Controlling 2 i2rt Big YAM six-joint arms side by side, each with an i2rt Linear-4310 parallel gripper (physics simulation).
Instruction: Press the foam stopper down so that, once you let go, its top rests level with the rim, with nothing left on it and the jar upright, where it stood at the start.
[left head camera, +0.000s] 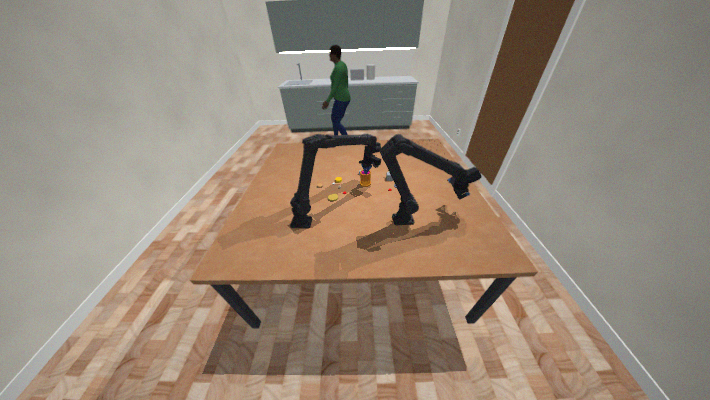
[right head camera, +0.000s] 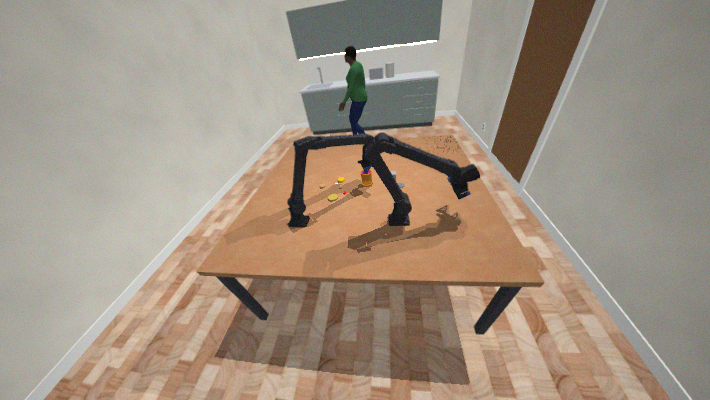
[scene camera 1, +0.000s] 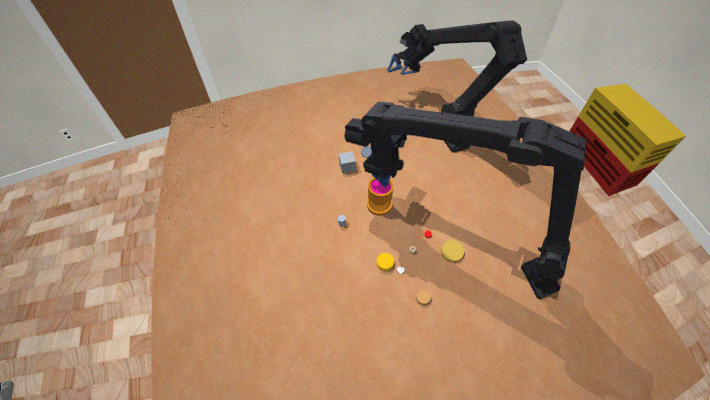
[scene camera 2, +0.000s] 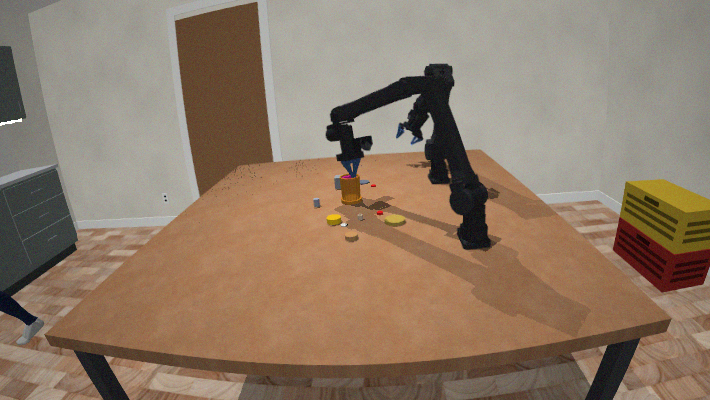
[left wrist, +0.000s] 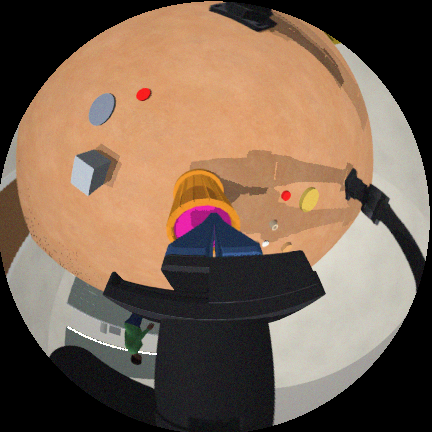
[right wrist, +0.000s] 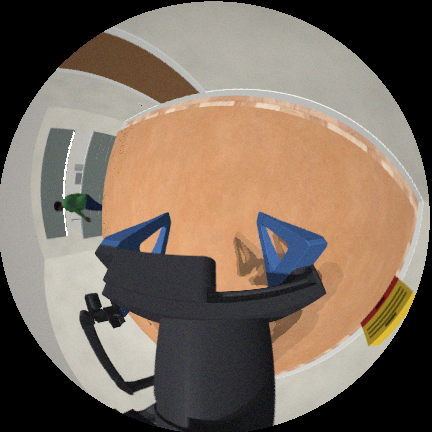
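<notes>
An orange ribbed jar (left head camera: 365, 180) (right head camera: 366, 180) (scene camera 1: 380, 201) (scene camera 2: 350, 190) (left wrist: 199, 190) stands upright on the table. The magenta foam stopper (scene camera 1: 378, 188) (scene camera 2: 346, 176) (left wrist: 192, 219) sits in its mouth, with its top near the rim. Part of the stopper is hidden behind the fingers, so I cannot tell if it is exactly level. My left gripper (scene camera 1: 384, 183) (scene camera 2: 353, 176) (left wrist: 213, 217) is shut and empty, with its fingertips down at the stopper's top. My right gripper (scene camera 1: 401, 71) (scene camera 2: 407, 140) (right wrist: 213, 216) is open and empty, raised over the table away from the jar.
A grey cube (scene camera 1: 347, 162) (left wrist: 91, 171) and a grey-blue disc (left wrist: 102, 109) lie near the jar. A small grey cylinder (scene camera 1: 342, 220) (scene camera 2: 316, 202), a yellow disc (scene camera 1: 385, 261) (scene camera 2: 334, 219), a pale yellow disc (scene camera 1: 453, 251), a tan disc (scene camera 1: 424, 297) and small red discs (left wrist: 143, 94) (left wrist: 286, 195) lie around.
</notes>
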